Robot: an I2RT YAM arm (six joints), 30 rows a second.
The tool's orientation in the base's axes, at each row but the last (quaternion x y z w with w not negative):
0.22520, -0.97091, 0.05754, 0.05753
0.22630, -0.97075, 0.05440, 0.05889
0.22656, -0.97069, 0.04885, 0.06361
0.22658, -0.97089, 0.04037, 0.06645
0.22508, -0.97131, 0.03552, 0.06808
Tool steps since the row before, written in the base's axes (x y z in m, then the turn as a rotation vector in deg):
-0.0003, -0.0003, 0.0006, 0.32, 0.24, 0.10
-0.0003, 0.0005, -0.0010, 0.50, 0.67, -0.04
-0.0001, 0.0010, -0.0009, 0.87, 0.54, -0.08
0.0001, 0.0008, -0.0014, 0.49, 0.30, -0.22
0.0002, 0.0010, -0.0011, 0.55, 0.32, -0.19
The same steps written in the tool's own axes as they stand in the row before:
0.0005, -0.0002, -0.0005, -0.38, 0.06, -0.16
-0.0001, 0.0007, 0.0009, -0.74, 0.38, -0.09
-0.0005, 0.0010, 0.0008, -1.02, 0.10, -0.08
-0.0006, 0.0007, 0.0013, -0.60, 0.06, 0.13
-0.0008, 0.0008, 0.0010, -0.66, 0.05, 0.09

